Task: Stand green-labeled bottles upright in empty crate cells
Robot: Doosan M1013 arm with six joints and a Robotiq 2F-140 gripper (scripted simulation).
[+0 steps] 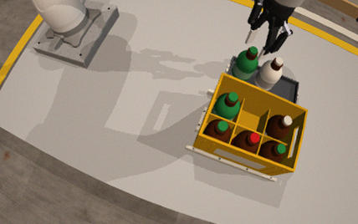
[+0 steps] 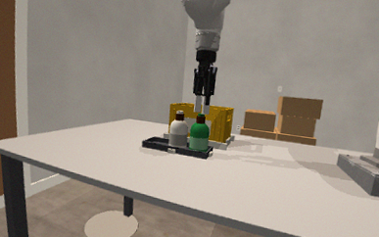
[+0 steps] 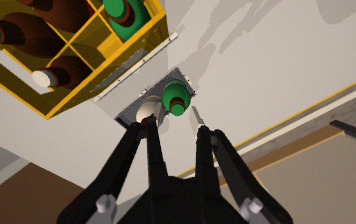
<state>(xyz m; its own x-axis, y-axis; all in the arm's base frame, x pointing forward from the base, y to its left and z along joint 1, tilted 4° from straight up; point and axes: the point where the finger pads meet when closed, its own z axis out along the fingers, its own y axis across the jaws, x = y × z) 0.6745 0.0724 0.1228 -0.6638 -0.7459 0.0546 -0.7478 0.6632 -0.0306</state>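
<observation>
My gripper is now 11 cm above the white-labeled bottle, 9 cm short of it and 1 cm to the right of it. The rest, counted from my hand: brown bottle 18 cm to the right, 15 cm ahead, 10 cm below; yellow crate 22 cm to the right, 11 cm below, 7 cm ahead; dark tray 18 cm below, 9 cm ahead.
</observation>
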